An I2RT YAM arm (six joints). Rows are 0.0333 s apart.
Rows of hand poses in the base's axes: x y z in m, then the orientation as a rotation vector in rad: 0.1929 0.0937 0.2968 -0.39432 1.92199 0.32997; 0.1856 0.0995 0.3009 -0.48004 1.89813 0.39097; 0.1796 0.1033 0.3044 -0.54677 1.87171 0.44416; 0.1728 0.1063 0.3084 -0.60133 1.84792 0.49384; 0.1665 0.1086 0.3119 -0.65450 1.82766 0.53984; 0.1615 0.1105 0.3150 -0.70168 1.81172 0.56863; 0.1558 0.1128 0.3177 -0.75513 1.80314 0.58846; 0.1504 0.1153 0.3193 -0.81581 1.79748 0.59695
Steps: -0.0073 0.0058 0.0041 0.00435 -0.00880 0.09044; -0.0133 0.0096 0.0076 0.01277 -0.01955 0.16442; -0.0201 0.0126 0.0116 0.02387 -0.02718 0.22828; -0.0264 0.0149 0.0151 0.03215 -0.03100 0.28930; -0.0314 0.0168 0.0182 0.03098 -0.03480 0.33765; -0.0371 0.0191 0.0209 0.01908 -0.03295 0.38531; -0.0425 0.0216 0.0225 -0.00455 -0.03014 0.43226
